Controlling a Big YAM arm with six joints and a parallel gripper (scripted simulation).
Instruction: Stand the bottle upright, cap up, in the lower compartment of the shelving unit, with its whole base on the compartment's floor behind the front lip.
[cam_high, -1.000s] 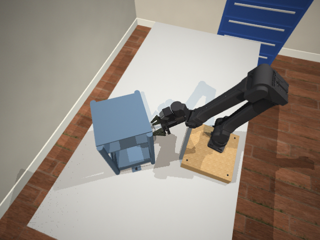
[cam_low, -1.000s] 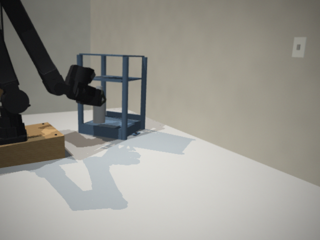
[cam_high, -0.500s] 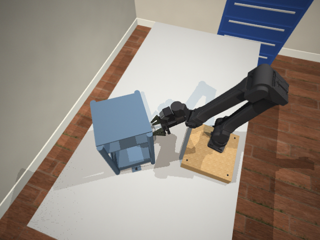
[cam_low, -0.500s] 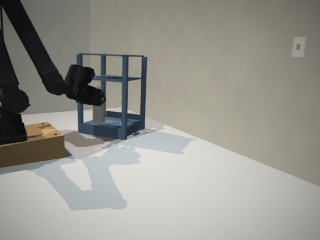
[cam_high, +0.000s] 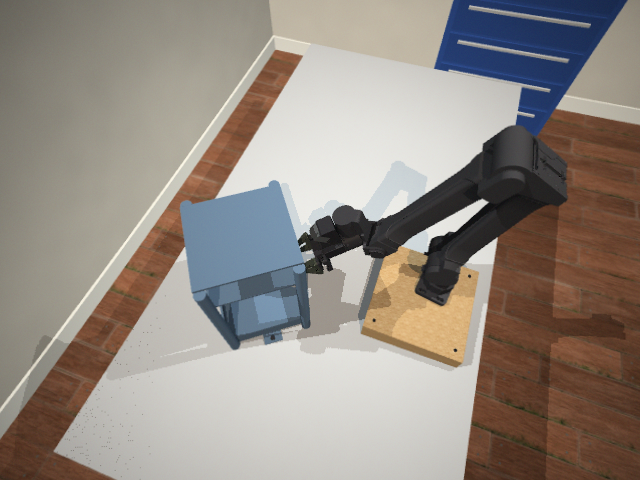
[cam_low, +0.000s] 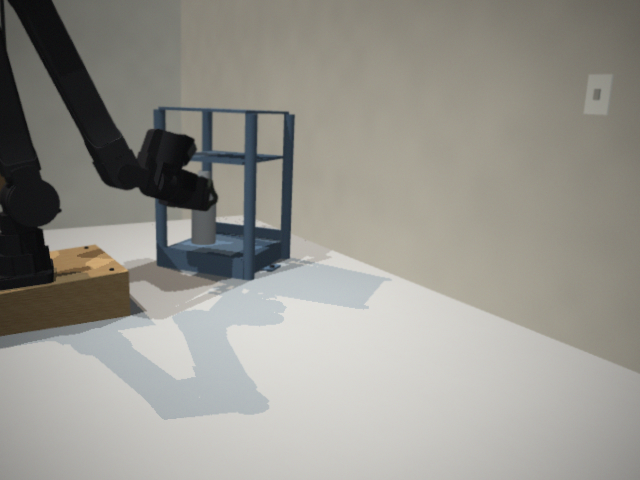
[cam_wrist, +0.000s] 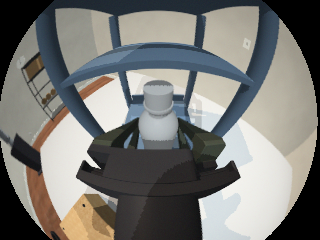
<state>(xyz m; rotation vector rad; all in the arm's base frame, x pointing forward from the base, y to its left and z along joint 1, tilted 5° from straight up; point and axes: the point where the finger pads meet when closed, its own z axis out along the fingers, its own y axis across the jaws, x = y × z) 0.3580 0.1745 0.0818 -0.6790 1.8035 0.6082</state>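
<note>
Now: the blue shelving unit 7 cm to the left of my hand, 7 cm ahead of it and 1 cm above it. Also, from my hand: grey bottle right at my hand.
</note>
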